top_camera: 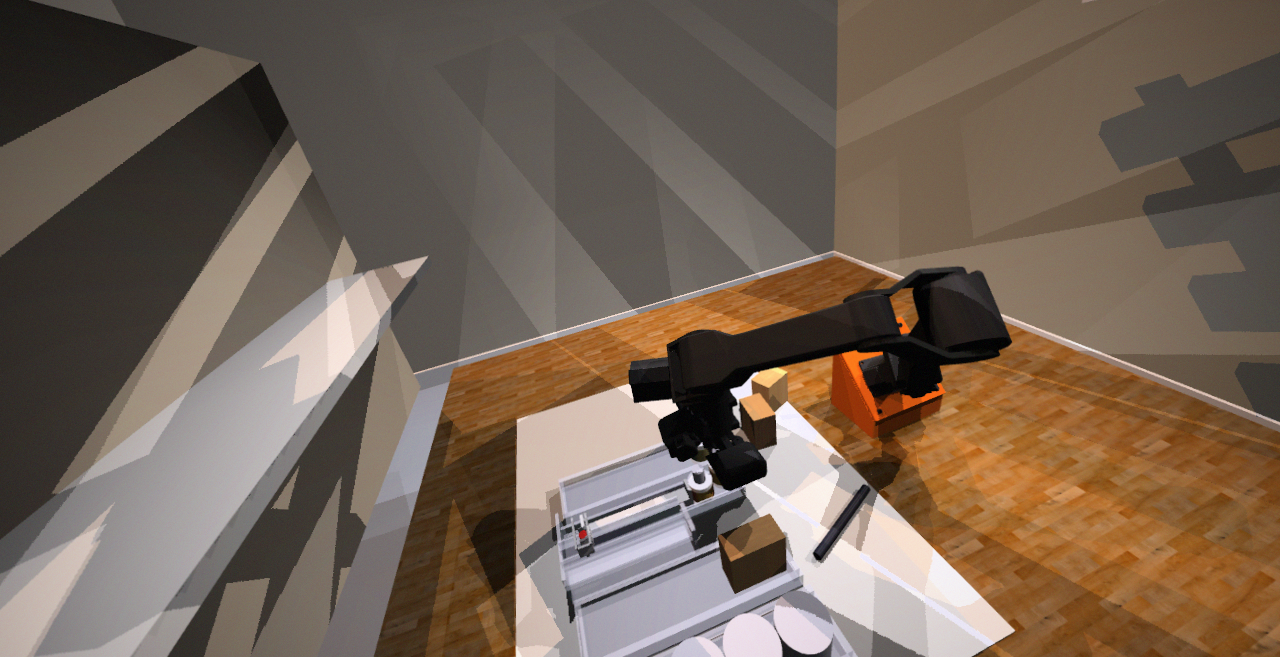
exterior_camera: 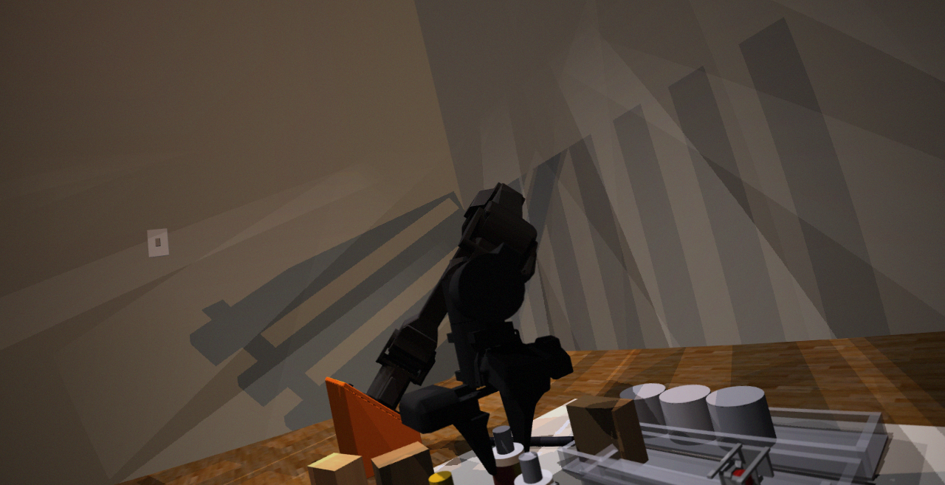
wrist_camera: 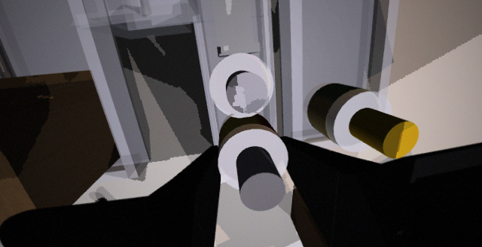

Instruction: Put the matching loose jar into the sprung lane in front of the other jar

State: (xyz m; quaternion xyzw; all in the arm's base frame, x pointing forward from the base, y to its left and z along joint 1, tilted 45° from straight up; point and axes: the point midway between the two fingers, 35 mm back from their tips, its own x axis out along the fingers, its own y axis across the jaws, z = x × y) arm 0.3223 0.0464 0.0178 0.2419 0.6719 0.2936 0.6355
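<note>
The brown box lies 13 cm to the left of my gripper tip, 1 cm below it and 1 cm ahead of it. The rest, counted from my gripper tip: pusher plate (14 cm ahead, 4 cm to the left); lane (14 cm ahead, 3 cm to the left, 3 cm below); black rod (13 cm behind, 11 cm to the left, 4 cm below).
</note>
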